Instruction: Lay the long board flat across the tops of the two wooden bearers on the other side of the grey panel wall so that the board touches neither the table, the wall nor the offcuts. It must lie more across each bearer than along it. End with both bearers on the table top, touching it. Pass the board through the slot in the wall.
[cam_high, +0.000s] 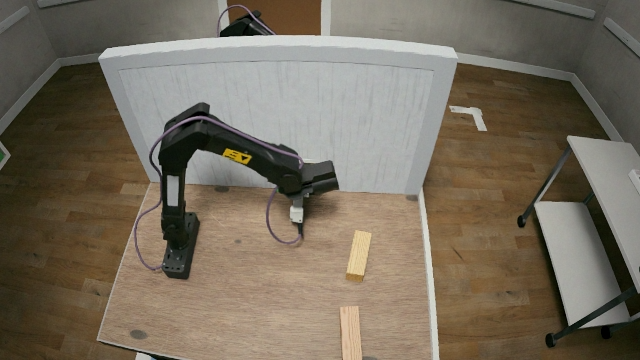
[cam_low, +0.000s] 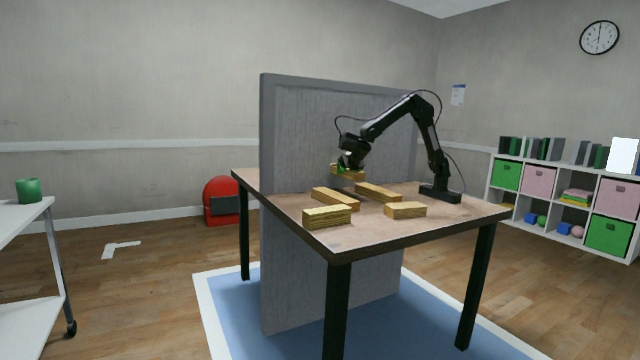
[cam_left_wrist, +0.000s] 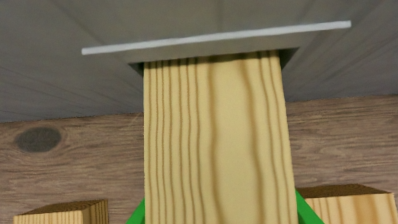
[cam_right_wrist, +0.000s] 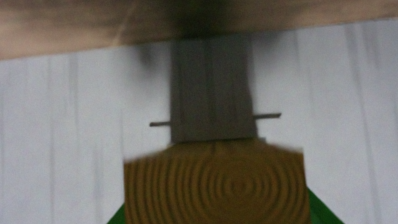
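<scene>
The long board is 40 mm to the right of my left hand.
</scene>
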